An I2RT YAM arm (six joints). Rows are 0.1 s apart.
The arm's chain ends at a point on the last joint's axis. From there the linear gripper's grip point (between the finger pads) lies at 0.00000 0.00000 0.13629 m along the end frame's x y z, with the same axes.
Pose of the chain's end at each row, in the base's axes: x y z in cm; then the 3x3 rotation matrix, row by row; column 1 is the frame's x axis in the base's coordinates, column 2 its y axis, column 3 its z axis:
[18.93 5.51 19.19], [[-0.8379 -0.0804 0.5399], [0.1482 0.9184 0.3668], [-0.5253 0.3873 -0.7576]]
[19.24 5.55 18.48], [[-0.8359 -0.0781 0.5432], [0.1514 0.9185 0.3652], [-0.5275 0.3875 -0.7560]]
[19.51 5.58 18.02], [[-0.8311 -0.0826 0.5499], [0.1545 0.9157 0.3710], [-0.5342 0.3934 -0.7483]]
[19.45 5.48 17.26], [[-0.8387 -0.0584 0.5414], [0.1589 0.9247 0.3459], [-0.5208 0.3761 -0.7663]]
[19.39 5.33 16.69], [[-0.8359 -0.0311 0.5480], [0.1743 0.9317 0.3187], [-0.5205 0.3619 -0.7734]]
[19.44 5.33 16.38], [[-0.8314 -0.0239 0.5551], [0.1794 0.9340 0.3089], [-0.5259 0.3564 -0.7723]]
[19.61 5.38 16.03], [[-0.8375 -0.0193 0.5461], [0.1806 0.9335 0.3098], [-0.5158 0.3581 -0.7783]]
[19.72 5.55 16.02], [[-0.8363 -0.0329 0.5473], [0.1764 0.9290 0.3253], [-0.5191 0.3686 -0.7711]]
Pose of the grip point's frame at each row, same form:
[26.29 10.51 8.86], [[-0.8379 -0.0804 0.5399], [0.1482 0.9184 0.3668], [-0.5253 0.3873 -0.7576]]
[26.64 10.53 8.18], [[-0.8359 -0.0781 0.5432], [0.1514 0.9185 0.3652], [-0.5275 0.3875 -0.7560]]
[27.00 10.64 7.82], [[-0.8311 -0.0826 0.5499], [0.1545 0.9157 0.3710], [-0.5342 0.3934 -0.7483]]
[26.83 10.19 6.82], [[-0.8387 -0.0584 0.5414], [0.1589 0.9247 0.3459], [-0.5208 0.3761 -0.7663]]
[26.86 9.67 6.15], [[-0.8359 -0.0311 0.5480], [0.1743 0.9317 0.3187], [-0.5205 0.3619 -0.7734]]
[27.01 9.54 5.85], [[-0.8314 -0.0239 0.5551], [0.1794 0.9340 0.3089], [-0.5259 0.3564 -0.7723]]
[27.05 9.60 5.42], [[-0.8375 -0.0193 0.5461], [0.1806 0.9335 0.3098], [-0.5158 0.3581 -0.7783]]
[27.18 9.98 5.51], [[-0.8363 -0.0329 0.5473], [0.1764 0.9290 0.3253], [-0.5191 0.3686 -0.7711]]

